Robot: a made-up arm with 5 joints. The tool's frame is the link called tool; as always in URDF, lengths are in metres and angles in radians.
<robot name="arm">
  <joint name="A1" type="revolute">
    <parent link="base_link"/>
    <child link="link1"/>
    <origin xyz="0.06 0.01 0.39" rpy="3.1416 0 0"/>
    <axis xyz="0 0 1"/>
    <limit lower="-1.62" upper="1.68"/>
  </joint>
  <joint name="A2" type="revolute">
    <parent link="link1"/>
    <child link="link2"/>
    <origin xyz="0.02 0.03 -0.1" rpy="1.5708 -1.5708 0"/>
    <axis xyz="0 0 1"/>
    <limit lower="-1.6" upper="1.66"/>
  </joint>
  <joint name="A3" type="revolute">
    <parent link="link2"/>
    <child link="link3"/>
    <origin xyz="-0.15 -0.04 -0.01" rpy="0 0 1.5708"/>
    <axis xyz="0 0 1"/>
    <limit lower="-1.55" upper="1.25"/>
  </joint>
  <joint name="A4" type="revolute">
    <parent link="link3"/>
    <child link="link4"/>
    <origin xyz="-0.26 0.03 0" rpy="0 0 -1.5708"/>
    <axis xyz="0 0 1"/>
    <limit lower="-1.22" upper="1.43"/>
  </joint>
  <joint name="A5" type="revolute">
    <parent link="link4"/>
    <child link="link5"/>
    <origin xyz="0.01 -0.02 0" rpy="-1.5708 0 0"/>
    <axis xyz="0 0 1"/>
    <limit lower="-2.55" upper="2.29"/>
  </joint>
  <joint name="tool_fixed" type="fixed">
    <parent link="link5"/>
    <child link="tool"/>
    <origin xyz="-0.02 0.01 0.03" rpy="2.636 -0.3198 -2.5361"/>
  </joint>
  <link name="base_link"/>
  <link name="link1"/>
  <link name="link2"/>
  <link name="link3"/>
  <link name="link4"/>
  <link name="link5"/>
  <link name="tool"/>
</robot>
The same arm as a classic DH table. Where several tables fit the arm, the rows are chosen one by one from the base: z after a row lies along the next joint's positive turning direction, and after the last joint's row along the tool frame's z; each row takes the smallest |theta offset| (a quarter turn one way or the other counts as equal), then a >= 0, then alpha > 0; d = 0 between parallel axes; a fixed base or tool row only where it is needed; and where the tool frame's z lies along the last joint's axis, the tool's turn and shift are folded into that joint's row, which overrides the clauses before.
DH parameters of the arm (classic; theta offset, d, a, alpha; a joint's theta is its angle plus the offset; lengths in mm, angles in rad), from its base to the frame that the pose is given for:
base (fixed): 0.1651 0 60.8 3.1416
A1: 0.1651 -490 20 1.5708
A2: -1.3102 0 155.2 0
A3: 1.1953 0 261.7 0
A4: -1.4559 -40 -10 1.5708
A5: 1.122 43.3 -0.3 2.5509
tool (fixed): 0.5997 40.1 0 0
Joint limits (rad, base to tool): -1.62..1.68 -1.6..1.66 -1.55..1.25 -1.22..1.43 -2.55..2.29

